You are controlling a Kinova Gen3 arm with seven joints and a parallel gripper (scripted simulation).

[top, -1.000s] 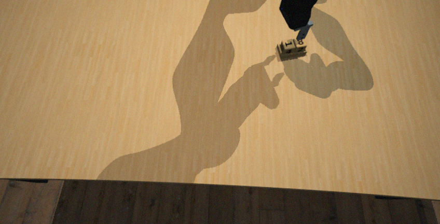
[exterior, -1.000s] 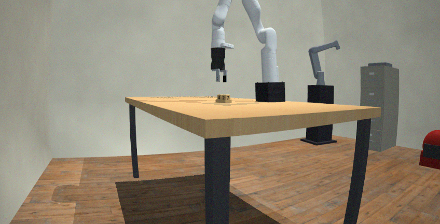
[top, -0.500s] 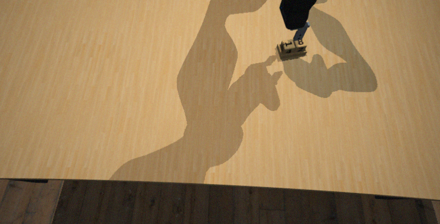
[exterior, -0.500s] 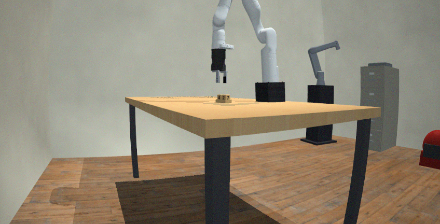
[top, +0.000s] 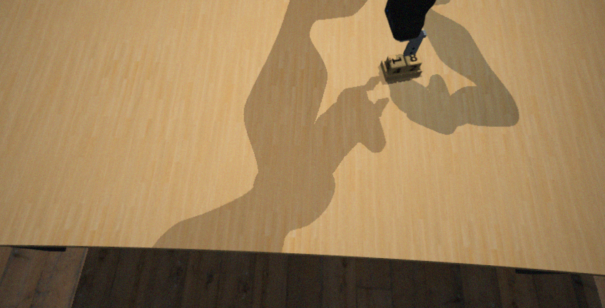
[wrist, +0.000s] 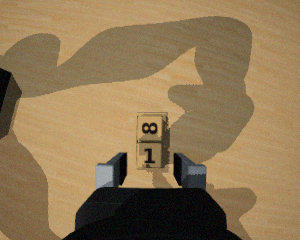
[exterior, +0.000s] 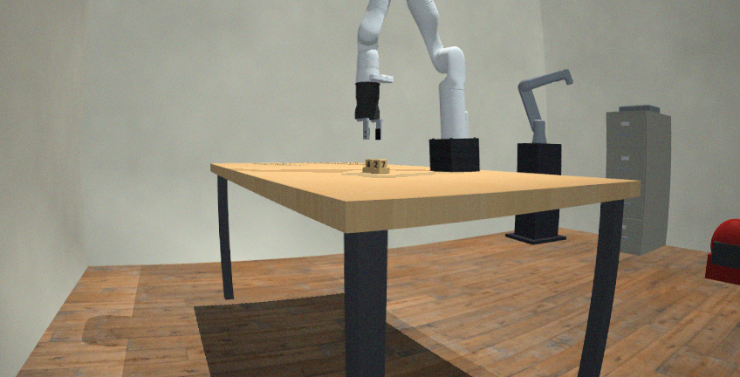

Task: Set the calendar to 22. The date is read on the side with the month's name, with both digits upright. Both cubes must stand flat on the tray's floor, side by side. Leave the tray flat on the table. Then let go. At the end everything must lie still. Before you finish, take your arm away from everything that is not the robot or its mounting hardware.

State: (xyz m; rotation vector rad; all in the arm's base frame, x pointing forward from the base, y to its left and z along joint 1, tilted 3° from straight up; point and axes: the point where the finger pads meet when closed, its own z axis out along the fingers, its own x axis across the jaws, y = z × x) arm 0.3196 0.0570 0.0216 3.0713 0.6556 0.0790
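Right now the wooden number cube is 90 mm below my hand, 30 mm to the left of it and 10 mm behind it. From my hand the other things lie so: wooden calendar tray: 110 mm below, 10 mm to the left, 10 mm behind.
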